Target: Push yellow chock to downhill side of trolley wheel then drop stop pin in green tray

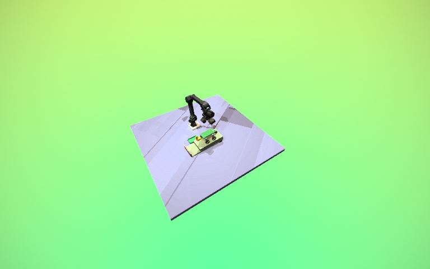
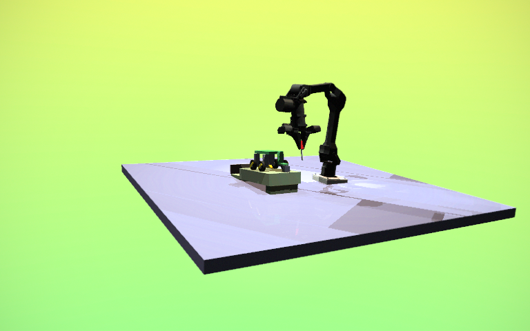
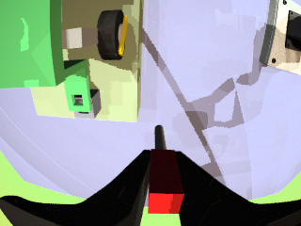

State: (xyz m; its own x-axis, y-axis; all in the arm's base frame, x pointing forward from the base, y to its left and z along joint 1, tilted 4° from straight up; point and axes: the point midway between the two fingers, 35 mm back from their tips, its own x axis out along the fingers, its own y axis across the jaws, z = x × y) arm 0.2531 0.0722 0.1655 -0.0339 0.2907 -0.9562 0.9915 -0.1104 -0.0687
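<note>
Right now my gripper tip is 50 mm past the green tray, 210 mm to the left of it and 180 mm above it. From my gripper tip the other things lie so: trolley 90 mm ahead, 110 mm to the right, 60 mm below; olive ramp 90 mm ahead, 110 mm to the right, 130 mm below; red-headed stop pin right at my gripper tip.
</note>
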